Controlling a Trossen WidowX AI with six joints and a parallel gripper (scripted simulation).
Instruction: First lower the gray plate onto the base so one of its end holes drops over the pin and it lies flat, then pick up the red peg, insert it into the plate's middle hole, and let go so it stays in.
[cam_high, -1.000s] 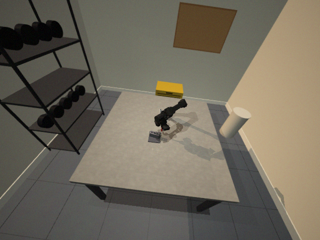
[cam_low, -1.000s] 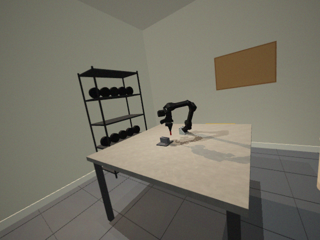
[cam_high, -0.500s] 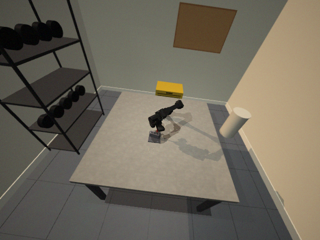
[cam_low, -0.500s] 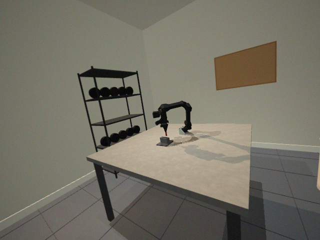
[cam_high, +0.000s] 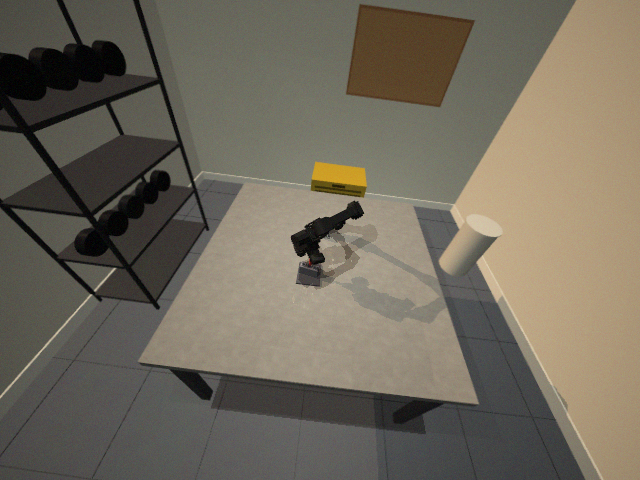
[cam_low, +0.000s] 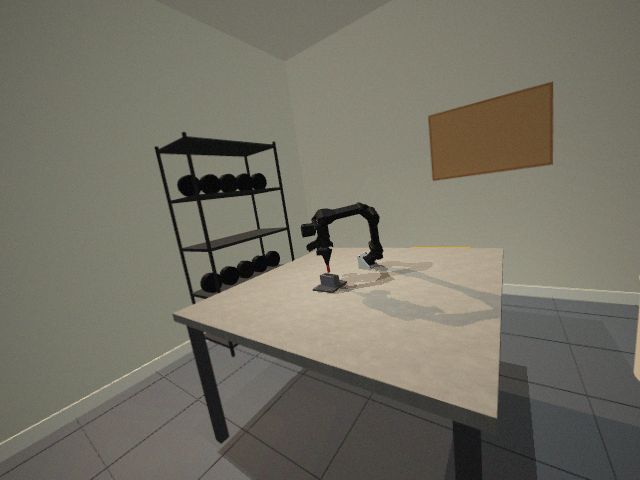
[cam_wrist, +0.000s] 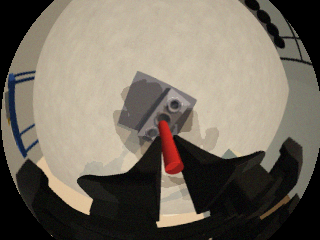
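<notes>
The red peg lies right at my gripper tip. Also, from my gripper tip: dark base (2 cm to the left, 10 cm below); gray plate (7 cm below).
</notes>
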